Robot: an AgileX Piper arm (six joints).
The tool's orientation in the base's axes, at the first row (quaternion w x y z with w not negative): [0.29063, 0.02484, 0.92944, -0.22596]
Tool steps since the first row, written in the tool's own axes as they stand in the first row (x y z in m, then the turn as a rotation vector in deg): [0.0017, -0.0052, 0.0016, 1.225, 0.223, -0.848]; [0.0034, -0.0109, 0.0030, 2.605, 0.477, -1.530]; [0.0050, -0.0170, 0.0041, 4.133, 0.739, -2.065]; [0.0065, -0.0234, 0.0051, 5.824, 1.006, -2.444]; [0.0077, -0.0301, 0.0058, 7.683, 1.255, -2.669]
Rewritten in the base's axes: [-0.0015, -0.0055, 0.0000, -1.426, 0.464, -0.148]; [-0.0032, -0.0114, 0.0004, -2.886, 0.871, -0.515]; [-0.0050, -0.0175, 0.0011, -4.391, 1.208, -1.074]; [-0.0068, -0.0238, 0.0022, -5.947, 1.468, -1.838]; [-0.0087, -0.0302, 0.0037, -7.565, 1.631, -2.800]
